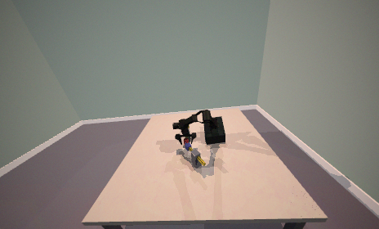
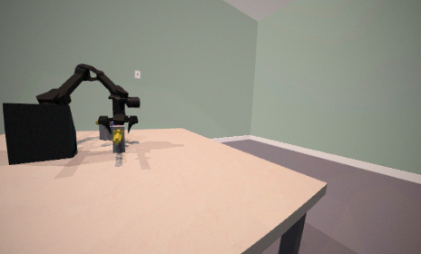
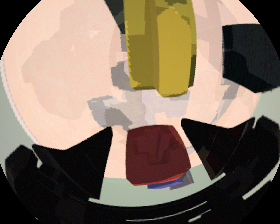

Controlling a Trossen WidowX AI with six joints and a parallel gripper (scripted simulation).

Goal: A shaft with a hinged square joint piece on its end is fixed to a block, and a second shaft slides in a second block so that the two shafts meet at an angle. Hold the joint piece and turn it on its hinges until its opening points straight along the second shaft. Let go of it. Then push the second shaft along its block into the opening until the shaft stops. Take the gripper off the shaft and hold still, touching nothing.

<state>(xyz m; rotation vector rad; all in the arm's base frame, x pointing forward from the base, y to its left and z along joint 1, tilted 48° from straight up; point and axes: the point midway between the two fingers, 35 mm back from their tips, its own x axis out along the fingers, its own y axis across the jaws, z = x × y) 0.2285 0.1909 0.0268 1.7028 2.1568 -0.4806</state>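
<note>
The red joint piece lies 1 cm to the left of my gripper tip and 4 cm above it.
</note>
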